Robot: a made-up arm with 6 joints. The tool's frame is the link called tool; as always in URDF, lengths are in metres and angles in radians.
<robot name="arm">
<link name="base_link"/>
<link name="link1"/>
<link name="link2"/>
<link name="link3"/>
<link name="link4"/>
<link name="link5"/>
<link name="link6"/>
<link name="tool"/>
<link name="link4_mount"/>
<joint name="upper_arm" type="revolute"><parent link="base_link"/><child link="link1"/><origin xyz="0 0 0.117" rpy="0 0 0"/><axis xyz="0 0 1"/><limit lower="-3.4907" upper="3.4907"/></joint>
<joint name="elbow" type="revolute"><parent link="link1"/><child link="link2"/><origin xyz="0 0 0" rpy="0 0 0"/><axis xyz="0 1 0"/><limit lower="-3.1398" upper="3.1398"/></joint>
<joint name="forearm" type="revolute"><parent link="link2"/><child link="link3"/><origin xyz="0 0 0.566" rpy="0 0 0"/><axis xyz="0 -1 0"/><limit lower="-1.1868" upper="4.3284"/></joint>
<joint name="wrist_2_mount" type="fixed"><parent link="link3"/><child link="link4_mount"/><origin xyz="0 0 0" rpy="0 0 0"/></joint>
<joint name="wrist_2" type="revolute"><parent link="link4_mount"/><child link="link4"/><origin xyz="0 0 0" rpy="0 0 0"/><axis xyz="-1 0 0"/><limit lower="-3.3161" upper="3.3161"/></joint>
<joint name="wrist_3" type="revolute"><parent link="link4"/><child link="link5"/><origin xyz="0.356 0 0" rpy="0 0 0"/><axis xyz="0 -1 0"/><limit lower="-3.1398" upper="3.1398"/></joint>
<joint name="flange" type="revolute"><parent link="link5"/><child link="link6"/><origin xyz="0 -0.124 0" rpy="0 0 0"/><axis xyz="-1 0 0"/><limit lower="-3.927" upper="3.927"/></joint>
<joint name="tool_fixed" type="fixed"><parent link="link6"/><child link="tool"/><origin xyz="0 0 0" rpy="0 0 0"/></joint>
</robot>
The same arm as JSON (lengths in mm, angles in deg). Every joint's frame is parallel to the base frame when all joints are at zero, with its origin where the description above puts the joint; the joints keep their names.
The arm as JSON. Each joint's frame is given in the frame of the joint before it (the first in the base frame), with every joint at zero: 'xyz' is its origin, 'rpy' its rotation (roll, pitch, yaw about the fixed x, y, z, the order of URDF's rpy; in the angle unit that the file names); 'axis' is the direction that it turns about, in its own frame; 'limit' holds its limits. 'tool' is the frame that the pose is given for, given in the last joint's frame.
{
  "units": {
    "length": "mm",
    "angle": "deg"
  },
  "joints": [
    {
      "name": "upper_arm",
      "type": "revolute",
      "origin": {
        "xyz": [
          0.0,
          0.0,
          117.0
        ],
        "rpy": [
          0.0,
          0.0,
          0.0
        ]
      },
      "axis": [
        0.0,
        0.0,
        1.0
      ],
      "limit": {
        "lower": -200.0,
        "upper": 200.0
      }
    },
    {
      "name": "elbow",
      "type": "revolute",
      "origin": {
        "xyz": [
          0.0,
          0.0,
          0.0
        ],
        "rpy": [
          0.0,
          0.0,
          0.0
        ]
      },
      "axis": [
        0.0,
        1.0,
        0.0
      ],
      "limit": {
        "lower": -179.9,
        "upper": 179.9
      }
    },
    {
      "name": "forearm",
      "type": "revolute",
      "origin": {
        "xyz": [
          0.0,
          0.0,
          566.0
        ],
        "rpy": [
          0.0,
          0.0,
          0.0
        ]
      },
      "axis": [
        0.0,
        -1.0,
        0.0
      ],
      "limit": {
        "lower": -68.0,
        "upper": 248.0
      }
    },
    {
      "name": "wrist_2",
      "type": "revolute",
      "origin": {
        "xyz": [
          0.0,
          0.0,
          0.0
        ],
        "rpy": [
          0.0,
          0.0,
          0.0
        ]
      },
      "axis": [
        -1.0,
        0.0,
        0.0
      ],
      "limit": {
        "lower": -190.0,
        "upper": 190.0
      }
    },
    {
      "name": "wrist_3",
      "type": "revolute",
      "origin": {
        "xyz": [
          356.0,
          0.0,
          0.0
        ],
        "rpy": [
          0.0,
          0.0,
          0.0
        ]
      },
      "axis": [
        0.0,
        -1.0,
        0.0
      ],
      "limit": {
        "lower": -179.9,
        "upper": 179.9
      }
    },
    {
      "name": "flange",
      "type": "revolute",
      "origin": {
        "xyz": [
          0.0,
          -124.0,
          0.0
        ],
        "rpy": [
          0.0,
          0.0,
          0.0
        ]
      },
      "axis": [
        -1.0,
        0.0,
        0.0
      ],
      "limit": {
        "lower": -225.0,
        "upper": 225.0
      }
    }
  ],
  "tool": {
    "origin": {
      "xyz": [
        0.0,
        0.0,
        0.0
      ],
      "rpy": [
        0.0,
        0.0,
        0.0
      ]
    }
  }
}

